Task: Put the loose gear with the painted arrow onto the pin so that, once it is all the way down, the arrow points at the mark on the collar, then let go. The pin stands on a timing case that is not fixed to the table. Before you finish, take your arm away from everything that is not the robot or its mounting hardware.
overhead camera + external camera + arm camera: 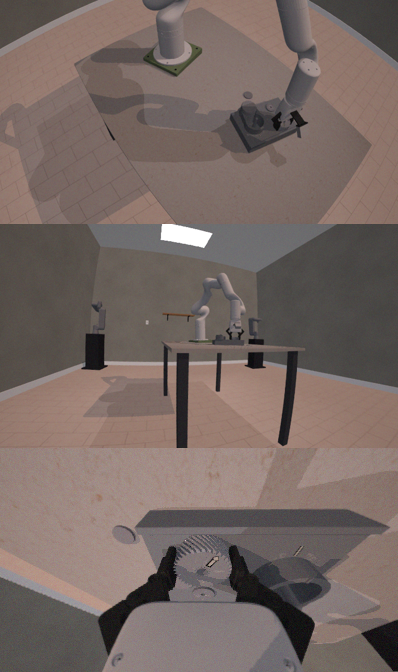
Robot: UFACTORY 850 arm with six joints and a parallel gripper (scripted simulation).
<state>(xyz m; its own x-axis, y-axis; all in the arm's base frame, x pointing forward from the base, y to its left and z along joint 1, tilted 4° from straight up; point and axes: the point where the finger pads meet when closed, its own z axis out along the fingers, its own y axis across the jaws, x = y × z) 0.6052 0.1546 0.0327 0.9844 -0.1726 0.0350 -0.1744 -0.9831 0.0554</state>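
My hand is 50 mm past the plain disc, 40 mm to the right of it and 10 mm above it. Also, from my hand: grey gear right at my hand; small grey disc 210 mm behind, 50 mm below.
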